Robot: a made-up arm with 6 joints. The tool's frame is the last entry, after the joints. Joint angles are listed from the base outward.
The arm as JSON. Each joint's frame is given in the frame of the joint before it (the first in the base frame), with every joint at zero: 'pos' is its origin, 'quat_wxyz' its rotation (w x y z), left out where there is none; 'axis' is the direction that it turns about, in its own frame. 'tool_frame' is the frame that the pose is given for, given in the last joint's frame.
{
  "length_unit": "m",
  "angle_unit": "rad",
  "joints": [
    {
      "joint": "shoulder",
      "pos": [
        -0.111,
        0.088,
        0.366
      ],
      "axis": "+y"
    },
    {
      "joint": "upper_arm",
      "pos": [
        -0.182,
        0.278,
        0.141
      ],
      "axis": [
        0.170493,
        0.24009,
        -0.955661
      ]
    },
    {
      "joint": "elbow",
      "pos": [
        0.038,
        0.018,
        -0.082
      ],
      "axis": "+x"
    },
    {
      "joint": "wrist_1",
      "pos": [
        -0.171,
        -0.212,
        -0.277
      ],
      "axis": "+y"
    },
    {
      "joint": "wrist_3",
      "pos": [
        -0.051,
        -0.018,
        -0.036
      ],
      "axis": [
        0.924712,
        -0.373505,
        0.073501
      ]
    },
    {
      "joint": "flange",
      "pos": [
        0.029,
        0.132,
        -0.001
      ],
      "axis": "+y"
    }
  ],
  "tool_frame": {
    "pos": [
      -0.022,
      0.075,
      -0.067
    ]
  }
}
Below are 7 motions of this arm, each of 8 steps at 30 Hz.
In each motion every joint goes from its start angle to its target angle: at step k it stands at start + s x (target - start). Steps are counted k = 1, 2, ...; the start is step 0. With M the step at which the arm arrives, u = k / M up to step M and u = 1 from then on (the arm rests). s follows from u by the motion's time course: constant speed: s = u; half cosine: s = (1 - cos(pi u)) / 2; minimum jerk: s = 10 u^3 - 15 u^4 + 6 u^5.
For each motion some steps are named. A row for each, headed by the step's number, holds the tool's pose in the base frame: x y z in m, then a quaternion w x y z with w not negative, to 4 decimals.
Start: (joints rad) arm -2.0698 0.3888 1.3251 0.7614 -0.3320 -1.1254
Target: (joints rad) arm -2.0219 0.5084 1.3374 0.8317 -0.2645 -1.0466
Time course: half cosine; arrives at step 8
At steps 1, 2, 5, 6, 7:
1: 0.0522 0.8358 0.1588 0.2273 0.4059 -0.8100 0.3571
2: 0.0465 0.8360 0.1606 0.2320 0.4122 -0.8055 0.3570
5: 0.0182 0.8362 0.1709 0.2538 0.4431 -0.7822 0.3569
6: 0.0100 0.8358 0.1743 0.2599 0.4522 -0.7750 0.3570
7: 0.0045 0.8355 0.1767 0.2638 0.4582 -0.7701 0.3570

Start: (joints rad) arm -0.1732 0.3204 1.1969 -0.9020 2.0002 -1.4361
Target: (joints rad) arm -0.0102 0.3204 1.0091 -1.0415 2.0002 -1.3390
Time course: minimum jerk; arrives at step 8
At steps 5, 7, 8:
5: -0.5951 0.5896 0.0642 0.5347 -0.5242 0.5757 0.3284
7: -0.6122 0.5801 0.0786 0.5058 -0.5267 0.6092 0.3093
8: -0.6132 0.5795 0.0795 0.5040 -0.5268 0.6112 0.3081

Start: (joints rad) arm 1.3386 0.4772 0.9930 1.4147 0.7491 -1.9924
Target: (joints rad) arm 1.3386 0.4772 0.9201 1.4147 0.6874 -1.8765
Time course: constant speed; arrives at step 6
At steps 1, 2, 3, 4, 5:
1: -0.2783 0.5819 0.4592 0.6208 -0.1443 0.2308 -0.7352
2: -0.2797 0.5830 0.4613 0.6249 -0.1374 0.2381 -0.7307
3: -0.2811 0.5841 0.4634 0.6289 -0.1305 0.2456 -0.7261
4: -0.2826 0.5853 0.4657 0.6327 -0.1237 0.2531 -0.7213
5: -0.2842 0.5864 0.4679 0.6364 -0.1171 0.2608 -0.7165

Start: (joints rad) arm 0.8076 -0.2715 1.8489 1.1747 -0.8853 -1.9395
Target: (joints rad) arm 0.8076 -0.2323 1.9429 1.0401 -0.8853 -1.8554
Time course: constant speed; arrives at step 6
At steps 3, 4, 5, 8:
3: -0.4789 0.7059 0.8180 0.6576 0.7323 -0.1160 -0.1336
4: -0.4712 0.7127 0.8216 0.6601 0.7280 -0.1191 -0.1422
5: -0.4633 0.7192 0.8252 0.6625 0.7235 -0.1220 -0.1508
8: -0.4552 0.7256 0.8286 0.6648 0.7191 -0.1248 -0.1596

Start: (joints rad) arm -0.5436 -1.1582 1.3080 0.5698 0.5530 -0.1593
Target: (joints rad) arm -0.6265 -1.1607 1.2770 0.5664 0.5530 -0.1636
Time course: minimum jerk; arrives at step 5
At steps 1, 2, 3, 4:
1: -0.4096 0.3284 0.0578 0.6965 0.3985 0.2467 0.5434
2: -0.4010 0.3279 0.0507 0.7012 0.3905 0.2362 0.5478
3: -0.3886 0.3273 0.0411 0.7075 0.3791 0.2213 0.5538
4: -0.3796 0.3269 0.0345 0.7119 0.3710 0.2106 0.5579

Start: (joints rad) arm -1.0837 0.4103 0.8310 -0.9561 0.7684 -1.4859
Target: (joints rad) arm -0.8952 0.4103 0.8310 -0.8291 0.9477 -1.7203
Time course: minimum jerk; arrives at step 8
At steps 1, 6, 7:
1: -0.1913 0.5872 0.0187 0.4640 -0.4171 0.7201 0.3036
6: -0.2669 0.5611 0.0013 0.4793 -0.4224 0.6747 0.3697
7: -0.2743 0.5582 0.0003 0.4806 -0.4221 0.6697 0.3773

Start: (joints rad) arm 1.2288 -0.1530 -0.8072 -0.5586 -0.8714 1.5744
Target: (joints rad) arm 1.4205 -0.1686 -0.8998 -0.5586 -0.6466 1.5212
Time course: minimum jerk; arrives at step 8
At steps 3, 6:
3: -0.3703 -0.0163 0.5434 0.3216 -0.6703 0.6572 -0.1237
6: -0.3249 -0.0113 0.5826 0.3168 -0.6560 0.6844 -0.0294

